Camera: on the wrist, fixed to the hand. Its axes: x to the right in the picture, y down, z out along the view.
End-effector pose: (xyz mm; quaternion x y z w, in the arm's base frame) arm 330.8 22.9 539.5 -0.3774 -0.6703 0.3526 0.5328
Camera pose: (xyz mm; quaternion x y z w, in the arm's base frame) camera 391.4 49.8 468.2 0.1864 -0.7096 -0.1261 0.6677
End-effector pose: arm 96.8 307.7 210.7 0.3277 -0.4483 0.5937 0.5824
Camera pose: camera 23.5 351.6 164.1 0.5257 -0.0536 0.0447 0.8478
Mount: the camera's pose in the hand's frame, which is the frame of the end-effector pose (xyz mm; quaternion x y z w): -17.2 82.8 -48.2 0.0166 0.0514 -0.6954 0.7166
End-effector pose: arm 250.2 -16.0 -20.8 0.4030 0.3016 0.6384 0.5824
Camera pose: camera 167.0 -40.5 23.4 0.0559 0.5369 0.0682 0.8390
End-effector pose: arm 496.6 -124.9 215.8 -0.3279 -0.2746 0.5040 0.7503
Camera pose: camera 478.8 -128.5 120.2 -0.0575 -0.3779 -0.1729 0.9077
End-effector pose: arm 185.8 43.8 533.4 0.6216 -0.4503 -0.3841 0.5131
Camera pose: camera 212.2 68.7 623.7 0.7868 0.1296 -0.5926 0.1134
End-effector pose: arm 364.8 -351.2 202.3 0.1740 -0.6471 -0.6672 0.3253
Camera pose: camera 426.1 -372.0 275.0 -0.6144 0.3371 0.6846 0.2005
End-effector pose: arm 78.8 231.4 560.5 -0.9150 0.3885 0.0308 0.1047
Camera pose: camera 6.2 177.1 596.0 -0.9257 -0.3520 -0.1042 0.0917
